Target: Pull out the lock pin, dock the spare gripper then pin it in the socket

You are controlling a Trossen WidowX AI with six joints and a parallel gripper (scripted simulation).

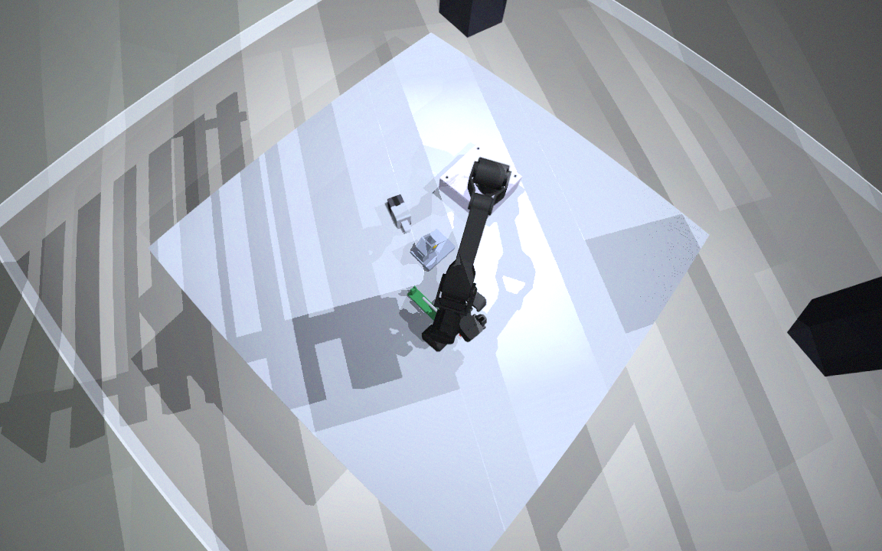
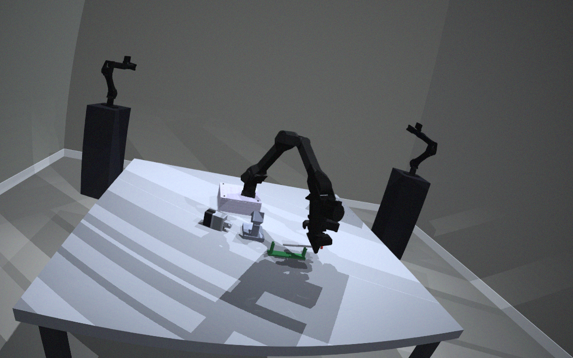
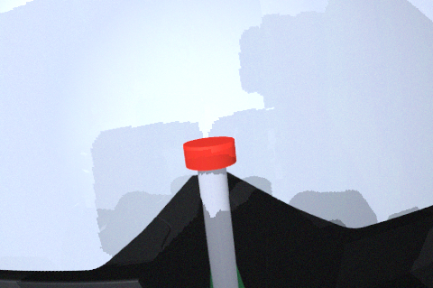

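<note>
Right now my gripper tip is 1 cm short of the cradle and 10 cm to the left of it. Also, from my gripper tip: spare gripper 9 cm behind, 38 cm to the right; socket 9 cm behind, 23 cm to the right, 3 cm above.
</note>
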